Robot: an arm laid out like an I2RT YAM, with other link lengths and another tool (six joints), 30 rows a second.
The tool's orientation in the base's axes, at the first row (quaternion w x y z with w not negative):
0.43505 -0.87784 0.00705 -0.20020
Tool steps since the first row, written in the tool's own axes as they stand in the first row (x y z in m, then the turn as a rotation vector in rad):
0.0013 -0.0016 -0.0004 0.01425 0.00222 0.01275
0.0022 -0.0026 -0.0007 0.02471 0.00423 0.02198
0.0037 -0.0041 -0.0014 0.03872 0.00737 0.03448
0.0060 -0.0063 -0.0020 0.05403 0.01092 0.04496
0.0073 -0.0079 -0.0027 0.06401 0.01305 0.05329
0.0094 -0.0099 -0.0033 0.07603 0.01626 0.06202
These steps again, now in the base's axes. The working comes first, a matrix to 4 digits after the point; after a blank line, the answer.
The tool's axes in the first row as the columns of a matrix, in the base's axes (used below as rounded here):
0.9197 0.1618 0.3576
-0.1866 -0.6214 0.7610
0.3454 -0.7666 -0.5413

0.0008 0.0004 0.0019 0.01802 0.00566 -0.00368
0.0014 0.0007 0.0031 0.03127 0.00949 -0.00661
0.0022 0.0008 0.0052 0.04913 0.01443 -0.01094
0.0038 0.0013 0.0080 0.06754 0.01735 -0.01405
0.0045 0.0015 0.0100 0.08004 0.02050 -0.01674
0.0059 0.0019 0.0126 0.09473 0.02291 -0.01978

